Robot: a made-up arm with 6 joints. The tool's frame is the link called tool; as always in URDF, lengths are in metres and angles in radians. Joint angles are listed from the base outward. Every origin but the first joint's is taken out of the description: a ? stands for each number. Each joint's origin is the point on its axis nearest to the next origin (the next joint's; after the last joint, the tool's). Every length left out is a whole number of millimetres.
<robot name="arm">
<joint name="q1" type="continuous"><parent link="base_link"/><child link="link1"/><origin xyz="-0.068 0.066 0.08" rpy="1.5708 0 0"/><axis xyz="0 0 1"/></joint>
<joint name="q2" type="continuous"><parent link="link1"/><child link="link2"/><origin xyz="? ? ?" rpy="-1.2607 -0.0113 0.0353"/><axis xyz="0 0 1"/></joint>
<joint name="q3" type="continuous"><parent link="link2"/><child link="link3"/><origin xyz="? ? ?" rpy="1.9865 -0.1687 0.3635"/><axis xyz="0 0 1"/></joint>
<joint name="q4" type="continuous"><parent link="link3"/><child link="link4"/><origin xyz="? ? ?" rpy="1.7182 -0.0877 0.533"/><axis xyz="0 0 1"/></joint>
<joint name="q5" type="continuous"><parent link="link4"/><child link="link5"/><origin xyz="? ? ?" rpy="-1.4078 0.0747 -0.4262"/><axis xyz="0 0 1"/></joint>
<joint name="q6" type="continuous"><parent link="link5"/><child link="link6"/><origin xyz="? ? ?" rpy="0.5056 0.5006 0.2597"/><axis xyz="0 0 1"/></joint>
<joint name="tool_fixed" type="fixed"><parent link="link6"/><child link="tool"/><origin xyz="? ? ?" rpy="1.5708 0 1.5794"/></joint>
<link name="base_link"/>
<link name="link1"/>
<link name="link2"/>
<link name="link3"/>
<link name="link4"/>
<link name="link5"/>
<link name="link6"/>
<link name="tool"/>
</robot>
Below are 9 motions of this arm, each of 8 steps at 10 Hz.
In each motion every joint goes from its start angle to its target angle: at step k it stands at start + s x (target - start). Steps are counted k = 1, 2, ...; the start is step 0. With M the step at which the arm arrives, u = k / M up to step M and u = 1 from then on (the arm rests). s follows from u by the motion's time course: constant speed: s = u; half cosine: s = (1 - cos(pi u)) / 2; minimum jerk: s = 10 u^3 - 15 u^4 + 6 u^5.
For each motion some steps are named. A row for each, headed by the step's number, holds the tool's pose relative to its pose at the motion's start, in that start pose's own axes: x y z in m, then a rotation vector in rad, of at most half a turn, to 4 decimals.
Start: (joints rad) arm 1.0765 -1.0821 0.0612 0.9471 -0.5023 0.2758
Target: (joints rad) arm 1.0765 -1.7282 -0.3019 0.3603 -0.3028 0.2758
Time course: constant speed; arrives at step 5
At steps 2, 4, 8:
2: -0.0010 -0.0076 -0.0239 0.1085 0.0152 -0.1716
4: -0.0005 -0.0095 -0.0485 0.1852 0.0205 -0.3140
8: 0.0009 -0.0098 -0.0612 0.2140 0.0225 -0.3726

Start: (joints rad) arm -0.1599 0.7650 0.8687 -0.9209 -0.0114 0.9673
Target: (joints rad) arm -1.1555 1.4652 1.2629 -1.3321 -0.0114 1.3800
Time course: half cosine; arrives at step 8
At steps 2, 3, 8:
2: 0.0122 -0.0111 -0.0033 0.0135 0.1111 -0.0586
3: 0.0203 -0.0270 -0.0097 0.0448 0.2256 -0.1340
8: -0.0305 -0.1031 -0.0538 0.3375 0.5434 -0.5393

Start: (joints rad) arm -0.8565 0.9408 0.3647 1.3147 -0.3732 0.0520
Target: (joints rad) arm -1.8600 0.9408 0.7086 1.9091 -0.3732 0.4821
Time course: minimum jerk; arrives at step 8
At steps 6, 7, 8:
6: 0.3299 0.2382 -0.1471 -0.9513 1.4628 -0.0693
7: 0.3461 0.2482 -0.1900 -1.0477 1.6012 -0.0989
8: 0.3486 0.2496 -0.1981 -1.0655 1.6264 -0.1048

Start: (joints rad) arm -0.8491 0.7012 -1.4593 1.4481 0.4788 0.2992
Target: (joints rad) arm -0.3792 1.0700 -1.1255 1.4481 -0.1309 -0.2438
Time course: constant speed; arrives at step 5
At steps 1, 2, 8:
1: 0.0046 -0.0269 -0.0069 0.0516 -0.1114 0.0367
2: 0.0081 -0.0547 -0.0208 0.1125 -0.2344 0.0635
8: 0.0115 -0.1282 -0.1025 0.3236 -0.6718 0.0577

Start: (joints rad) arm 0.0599 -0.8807 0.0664 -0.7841 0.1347 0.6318
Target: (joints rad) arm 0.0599 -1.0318 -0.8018 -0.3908 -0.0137 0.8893
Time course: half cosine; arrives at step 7
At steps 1, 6, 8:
1: 0.0022 0.0112 0.0062 -0.0507 0.0225 -0.0083
6: 0.0517 0.2372 -0.0085 -0.9827 0.3555 -0.2614
8: 0.0545 0.2481 -0.0163 -1.0341 0.3687 -0.2800

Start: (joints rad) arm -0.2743 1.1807 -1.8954 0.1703 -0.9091 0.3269
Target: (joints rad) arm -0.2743 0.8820 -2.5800 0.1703 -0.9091 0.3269
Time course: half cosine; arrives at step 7
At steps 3, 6, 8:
3: 0.0069 0.0347 0.0122 -0.1121 -0.0673 0.2062
6: -0.0031 0.0796 0.0234 -0.2400 -0.2017 0.5062
8: -0.0050 0.0830 0.0240 -0.2494 -0.2157 0.5324

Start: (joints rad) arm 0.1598 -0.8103 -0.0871 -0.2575 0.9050 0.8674
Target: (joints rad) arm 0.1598 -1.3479 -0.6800 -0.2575 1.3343 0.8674
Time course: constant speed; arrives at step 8
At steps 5, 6, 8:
5: -0.0235 -0.0019 -0.0181 0.1946 -0.0456 -0.2896
6: -0.0270 -0.0024 -0.0220 0.2421 -0.0510 -0.3497
8: -0.0328 -0.0037 -0.0300 0.3453 -0.0581 -0.4706

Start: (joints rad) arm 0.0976 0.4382 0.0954 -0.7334 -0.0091 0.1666
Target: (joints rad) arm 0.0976 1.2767 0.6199 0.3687 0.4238 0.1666
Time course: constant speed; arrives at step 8
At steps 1, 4, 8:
1: 0.0113 0.0088 0.0064 0.0114 0.1363 -0.0599
4: 0.0581 0.0332 0.0172 -0.0040 0.5803 -0.2172
8: 0.1372 0.0759 -0.0035 -0.2079 1.1945 -0.3681

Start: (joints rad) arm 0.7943 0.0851 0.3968 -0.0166 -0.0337 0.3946
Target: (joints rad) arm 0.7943 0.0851 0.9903 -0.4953 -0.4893 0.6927
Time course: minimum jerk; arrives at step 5
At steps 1, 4, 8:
1: 0.0018 -0.0089 -0.0037 0.0315 -0.0029 0.0127
4: -0.0030 -0.1111 -0.1015 0.4953 -0.1595 0.0586
8: -0.0054 -0.1148 -0.1099 0.5237 -0.1749 0.0507

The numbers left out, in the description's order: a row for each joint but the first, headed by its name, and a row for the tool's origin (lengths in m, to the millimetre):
q2: 0.005 -0.019 0
q3: 0.058 -0.075 0
q4: 0.035 0.092 0
q5: -0.045 -0.115 0
q6: -0.029 0.078 0
tool: 0.111 -0.07 0

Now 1 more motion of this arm.
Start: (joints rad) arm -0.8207 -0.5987 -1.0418 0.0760 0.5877 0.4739
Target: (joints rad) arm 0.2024 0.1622 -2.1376 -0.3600 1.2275 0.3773
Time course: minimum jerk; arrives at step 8
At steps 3, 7, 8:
3: -0.0137 -0.0399 -0.0199 0.0641 -0.1484 0.3987
7: -0.0319 -0.1505 -0.1178 0.3203 -0.7813 0.9647
8: -0.0321 -0.1526 -0.1210 0.3283 -0.7976 0.9666

